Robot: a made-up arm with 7 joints. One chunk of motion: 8 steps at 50 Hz.
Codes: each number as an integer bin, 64 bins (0 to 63) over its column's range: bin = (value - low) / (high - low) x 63, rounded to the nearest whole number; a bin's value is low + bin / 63 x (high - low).
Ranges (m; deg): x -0.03..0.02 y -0.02..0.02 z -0.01..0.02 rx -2..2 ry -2..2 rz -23..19
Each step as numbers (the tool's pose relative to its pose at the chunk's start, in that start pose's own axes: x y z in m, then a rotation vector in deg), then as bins.
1 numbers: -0.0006 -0.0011 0.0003 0.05 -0.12 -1.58
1 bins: 37 30 22 32 30 32
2 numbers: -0.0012 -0.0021 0.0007 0.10 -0.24 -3.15
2 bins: 36 28 22 33 28 30
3 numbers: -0.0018 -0.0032 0.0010 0.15 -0.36 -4.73
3 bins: 36 26 23 34 26 27
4 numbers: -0.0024 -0.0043 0.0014 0.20 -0.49 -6.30
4 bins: 35 25 24 35 24 25
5 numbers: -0.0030 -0.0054 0.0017 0.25 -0.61 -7.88
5 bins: 34 23 25 35 22 23
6 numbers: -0.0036 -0.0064 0.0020 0.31 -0.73 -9.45
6 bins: 33 21 25 36 20 20
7 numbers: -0.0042 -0.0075 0.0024 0.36 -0.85 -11.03
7 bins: 33 20 26 37 18 18
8 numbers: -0.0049 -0.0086 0.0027 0.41 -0.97 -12.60
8 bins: 32 18 27 38 16 16
